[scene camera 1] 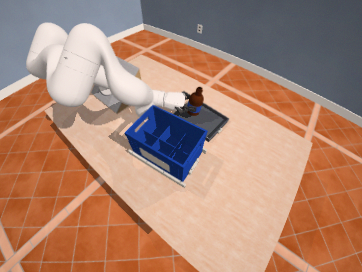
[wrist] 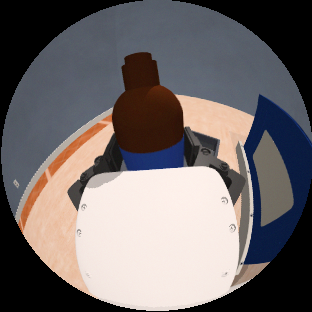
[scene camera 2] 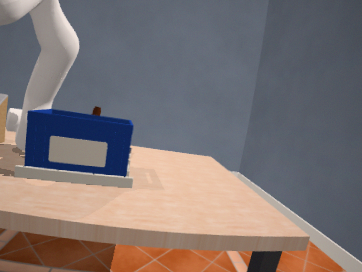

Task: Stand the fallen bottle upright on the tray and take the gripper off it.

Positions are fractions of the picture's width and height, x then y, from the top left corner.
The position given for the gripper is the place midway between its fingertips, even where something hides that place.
Note:
In view: the gripper (wrist: 0.49, 0.44) and a brown bottle (wrist: 0.47, 0.38).

